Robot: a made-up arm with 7 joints. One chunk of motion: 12 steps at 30 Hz.
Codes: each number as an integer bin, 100 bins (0 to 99) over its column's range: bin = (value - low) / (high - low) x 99, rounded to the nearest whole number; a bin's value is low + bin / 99 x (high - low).
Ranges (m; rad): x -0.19..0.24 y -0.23..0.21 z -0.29..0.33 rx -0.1..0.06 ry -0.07..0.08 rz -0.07..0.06
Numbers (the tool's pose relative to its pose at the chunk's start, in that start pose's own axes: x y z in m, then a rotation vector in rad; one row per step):
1: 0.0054 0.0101 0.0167 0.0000 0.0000 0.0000
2: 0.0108 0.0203 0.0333 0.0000 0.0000 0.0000
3: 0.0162 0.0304 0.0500 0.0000 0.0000 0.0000
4: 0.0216 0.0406 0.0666 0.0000 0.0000 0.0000
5: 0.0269 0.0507 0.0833 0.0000 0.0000 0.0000
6: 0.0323 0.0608 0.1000 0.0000 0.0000 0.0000
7: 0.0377 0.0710 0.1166 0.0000 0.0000 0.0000
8: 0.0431 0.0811 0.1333 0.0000 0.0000 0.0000
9: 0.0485 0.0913 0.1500 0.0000 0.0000 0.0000
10: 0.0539 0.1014 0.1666 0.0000 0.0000 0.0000
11: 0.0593 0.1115 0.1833 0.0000 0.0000 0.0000
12: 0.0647 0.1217 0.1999 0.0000 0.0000 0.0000
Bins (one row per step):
1: 45 54 49 62 46 53
2: 46 56 52 62 46 53
3: 47 59 54 62 46 53
4: 49 61 57 62 46 53
5: 50 63 60 62 46 53
6: 51 65 62 62 46 53
7: 52 68 65 62 46 53
8: 54 70 68 62 46 53
9: 55 72 70 62 46 53
10: 56 75 73 62 46 53
11: 57 77 76 62 46 53
12: 59 79 78 62 46 53

